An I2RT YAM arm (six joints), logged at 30 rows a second.
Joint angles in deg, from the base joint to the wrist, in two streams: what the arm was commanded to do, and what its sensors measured. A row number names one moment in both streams.
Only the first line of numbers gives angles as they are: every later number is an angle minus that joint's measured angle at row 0.
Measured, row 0:
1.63, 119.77, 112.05, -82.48, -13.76, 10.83
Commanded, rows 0 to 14:
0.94, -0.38, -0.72, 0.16, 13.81, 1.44
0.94, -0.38, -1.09, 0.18, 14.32, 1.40
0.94, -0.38, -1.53, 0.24, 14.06, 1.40
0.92, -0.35, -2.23, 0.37, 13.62, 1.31
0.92, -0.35, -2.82, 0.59, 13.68, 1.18
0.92, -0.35, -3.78, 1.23, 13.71, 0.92
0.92, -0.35, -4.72, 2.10, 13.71, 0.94
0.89, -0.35, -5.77, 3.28, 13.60, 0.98
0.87, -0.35, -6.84, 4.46, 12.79, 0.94
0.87, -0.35, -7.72, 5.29, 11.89, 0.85
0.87, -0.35, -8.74, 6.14, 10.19, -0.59
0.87, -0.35, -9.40, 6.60, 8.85, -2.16
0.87, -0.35, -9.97, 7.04, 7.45, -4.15
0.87, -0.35, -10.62, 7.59, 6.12, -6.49
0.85, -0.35, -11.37, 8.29, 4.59, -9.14
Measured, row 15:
0.76, 0.00, -9.81, 7.11, 9.12, -2.23
